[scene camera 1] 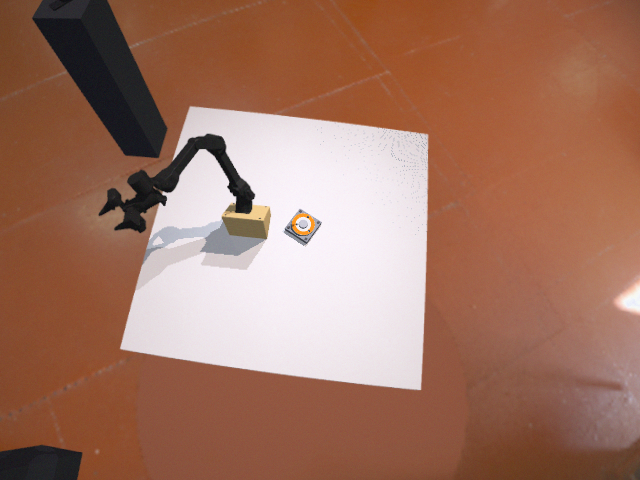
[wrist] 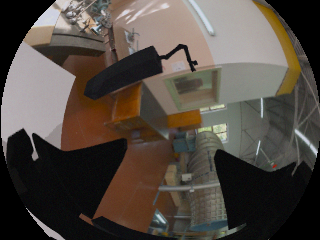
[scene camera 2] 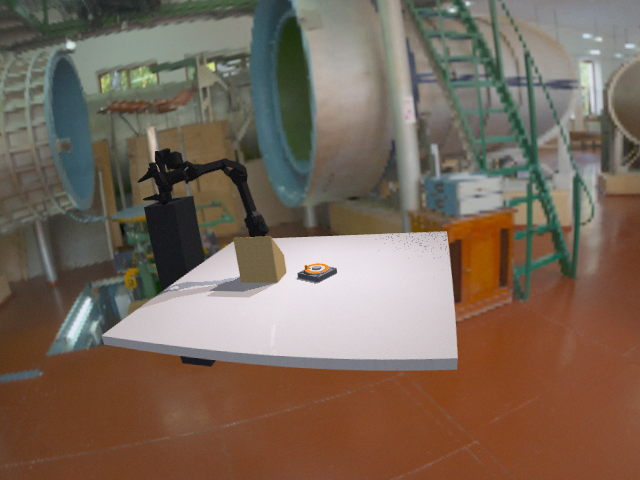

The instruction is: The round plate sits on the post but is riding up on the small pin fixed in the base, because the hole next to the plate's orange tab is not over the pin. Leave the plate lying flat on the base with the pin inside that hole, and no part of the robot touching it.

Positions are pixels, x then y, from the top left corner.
Labels:
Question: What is my gripper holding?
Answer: Nothing.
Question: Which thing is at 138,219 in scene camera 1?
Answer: My gripper.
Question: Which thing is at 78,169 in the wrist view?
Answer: My gripper.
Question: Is my gripper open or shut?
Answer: Open.

